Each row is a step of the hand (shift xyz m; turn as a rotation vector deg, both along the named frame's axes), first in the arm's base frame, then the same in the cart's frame.
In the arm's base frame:
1: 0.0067 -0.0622 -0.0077 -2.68 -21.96 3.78
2: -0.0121 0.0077 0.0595 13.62 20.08 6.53
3: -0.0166 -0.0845 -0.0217 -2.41 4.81 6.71
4: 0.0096 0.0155 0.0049 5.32 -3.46 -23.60
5: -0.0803 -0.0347 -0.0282 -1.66 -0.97 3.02
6: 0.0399 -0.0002 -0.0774 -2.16 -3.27 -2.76
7: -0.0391 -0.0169 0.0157 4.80 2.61 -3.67
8: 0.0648 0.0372 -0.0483 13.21 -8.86 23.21
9: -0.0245 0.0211 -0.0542 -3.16 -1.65 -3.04
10: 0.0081 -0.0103 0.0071 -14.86 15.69 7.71
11: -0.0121 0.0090 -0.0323 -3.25 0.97 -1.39
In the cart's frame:
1: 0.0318 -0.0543 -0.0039 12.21 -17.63 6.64
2: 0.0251 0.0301 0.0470 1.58 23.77 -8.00
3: 0.0211 -0.0860 0.0067 0.14 6.44 5.70
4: 0.0006 0.0180 -0.0056 -9.43 -12.13 -19.01
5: -0.0468 -0.0646 0.0456 1.36 0.08 3.31
6: -0.0234 -0.0241 -0.0804 -1.26 -4.62 0.16
7: -0.0048 -0.0181 0.0413 -0.75 1.89 -6.26
8: -0.0104 0.0278 -0.0839 26.66 6.71 6.00
9: -0.0587 -0.0135 -0.0188 -2.87 -3.66 0.57
10: 0.0145 -0.0032 -0.0005 -12.34 12.61 14.66
11: -0.0316 -0.0104 -0.0128 -3.29 -0.72 1.45

